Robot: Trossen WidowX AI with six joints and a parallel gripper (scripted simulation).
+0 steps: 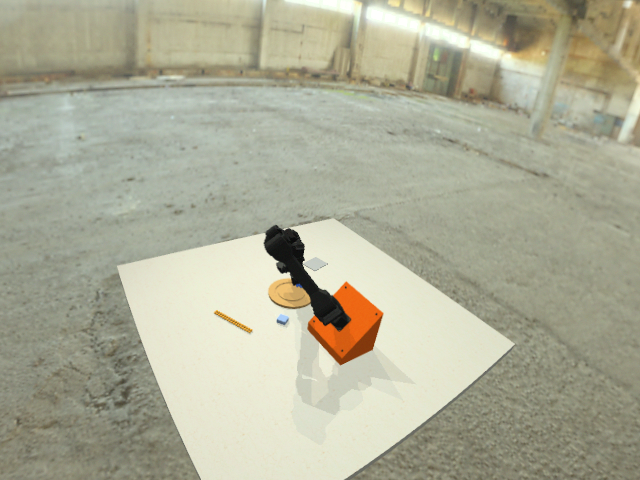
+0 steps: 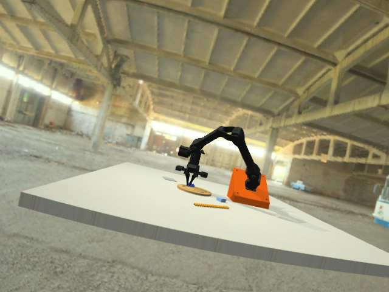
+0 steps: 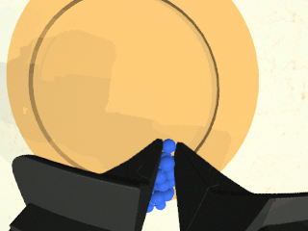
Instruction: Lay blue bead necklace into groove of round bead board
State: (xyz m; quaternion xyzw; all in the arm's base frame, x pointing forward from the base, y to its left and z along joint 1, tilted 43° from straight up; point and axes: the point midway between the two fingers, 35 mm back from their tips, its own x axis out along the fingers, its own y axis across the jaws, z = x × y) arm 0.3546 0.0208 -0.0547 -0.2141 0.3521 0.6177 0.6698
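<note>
The round tan bead board is 40 mm behind my gripper tip, 30 mm to the left of it and 10 mm below it. The rest, counted from my gripper tip: flat grey tile: 200 mm to the right, 120 mm ahead, 10 mm below; small light-blue block: 170 mm behind, 150 mm to the left, 10 mm below.
</note>
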